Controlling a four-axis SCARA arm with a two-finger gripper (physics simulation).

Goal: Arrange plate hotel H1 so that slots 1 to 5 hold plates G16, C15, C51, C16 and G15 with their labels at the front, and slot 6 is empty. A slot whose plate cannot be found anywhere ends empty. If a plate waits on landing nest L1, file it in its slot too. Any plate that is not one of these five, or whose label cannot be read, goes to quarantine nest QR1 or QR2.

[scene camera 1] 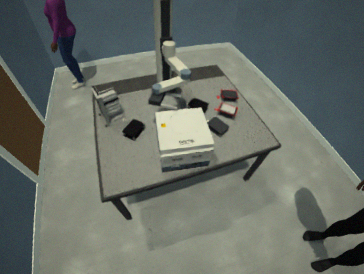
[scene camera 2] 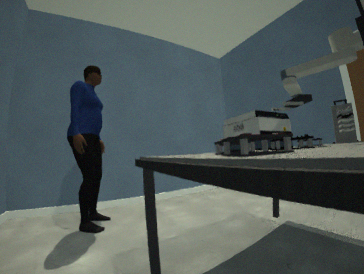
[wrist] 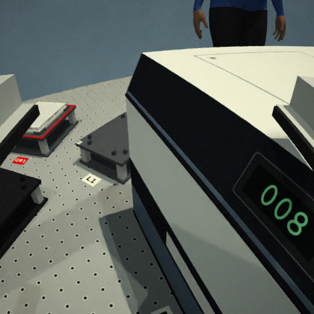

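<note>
Hotel H1 (scene camera 1: pixel 111 106) (scene camera 2: pixel 344 122) stands at the table's left in scene camera 1, with several light plates in it; its labels are too small to read. My gripper (scene camera 1: pixel 175 103) (scene camera 2: pixel 283 107) (wrist: pixel 155 89) is open and empty, high in front of the white device. Landing nest L1 (scene camera 1: pixel 218 126) (wrist: pixel 107 142) has a bare dark top where it shows; the device hides part of it in the wrist view. Quarantine nest QR1 (wrist: pixel 51 130) has a red rim and bears a white plate (scene camera 1: pixel 228 108) (wrist: pixel 44 115), label not readable. The other red-rimmed nest, QR2 (scene camera 1: pixel 229 94), shows a dark top.
The big white device (scene camera 1: pixel 184 129) (scene camera 2: pixel 257 123) (wrist: pixel 172 150), its display reading 008, fills the right of the wrist view. A black nest (scene camera 1: pixel 198 104) (wrist: pixel 15 197) stands behind it, another black nest (scene camera 1: pixel 133 129) between hotel and device. People stand beyond the table (scene camera 1: pixel 140 177).
</note>
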